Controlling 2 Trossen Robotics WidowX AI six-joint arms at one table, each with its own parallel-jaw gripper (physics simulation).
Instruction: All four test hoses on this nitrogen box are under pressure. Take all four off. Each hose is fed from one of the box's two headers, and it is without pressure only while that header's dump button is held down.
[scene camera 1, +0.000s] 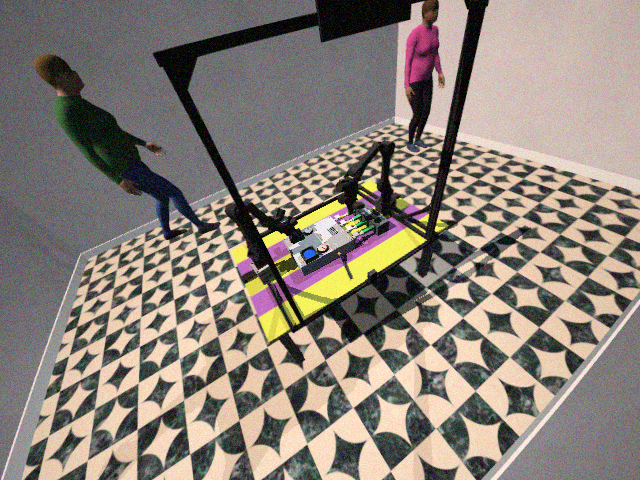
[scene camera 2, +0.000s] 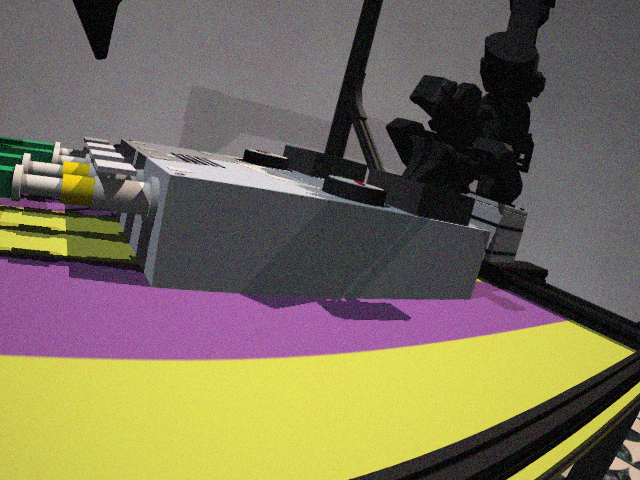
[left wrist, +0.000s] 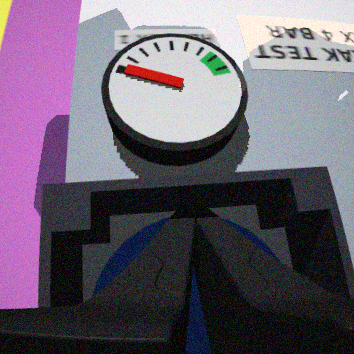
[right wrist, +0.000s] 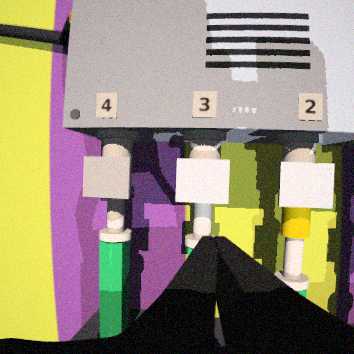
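Seen in the pictures: left gripper, fingertip midpoint: (scene camera 1: 301, 234) (scene camera 2: 393, 201) (left wrist: 190, 216); right gripper, fingertip midpoint: (scene camera 1: 349, 214) (scene camera 2: 101, 59) (right wrist: 211, 246); left arm's base at its link origin: (scene camera 1: 261, 263) (scene camera 2: 491, 200); right arm's base at its link origin: (scene camera 1: 385, 199).
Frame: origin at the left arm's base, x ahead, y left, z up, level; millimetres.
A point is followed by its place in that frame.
The nitrogen box (scene camera 1: 338, 240) @(y -157, x 437, z -31 mm) (scene camera 2: 310, 253) @(y 79, x 424, z -75 mm) (right wrist: 140, 60) @(y -151, x 466, z -32 mm) lies on the striped table. My left gripper (scene camera 1: 295, 236) @(y 50, x 306, z -27 mm) (left wrist: 190, 216) @(y 50, x 306, z -27 mm) is shut and empty, its tips inside a dark collar over a blue button (left wrist: 120, 257) @(y 77, x 298, z -29 mm). The HEADER 1 gauge (left wrist: 150, 112) @(y 56, x 345, z -17 mm) has its needle at the low end. My right gripper (scene camera 2: 101, 55) @(y -112, x 579, z 51 mm) (right wrist: 211, 246) @(y -112, x 579, z 51 mm) is shut and empty above the hoses, by the plug of hose 3 (right wrist: 202, 226) @(y -123, x 590, z -50 mm). Hose 4 (right wrist: 111, 265) @(y -197, x 615, z -47 mm) is green and lies in line with its port. Hose 2 (right wrist: 296, 222) @(y -55, x 593, z -46 mm) shows a yellow band. The nearest hose in scene camera 2 (scene camera 2: 77, 190) @(y 26, x 604, z -55 mm) also has one. Seating is unclear.
A second blue button (scene camera 1: 309, 253) @(y -128, x 248, z -15 mm) and gauge (scene camera 1: 322, 248) @(y -151, x 324, z -16 mm) sit on the box's near side in scene camera 1. A black lever (right wrist: 32, 33) @(y -287, x 374, z -98 mm) sticks out from the box's side. A dark block (scene camera 1: 381, 223) @(y -240, x 711, z -31 mm) stands beyond the hoses. Black frame posts (scene camera 1: 452, 124) @(y -476, x 842, z 539 mm) rise around the table.
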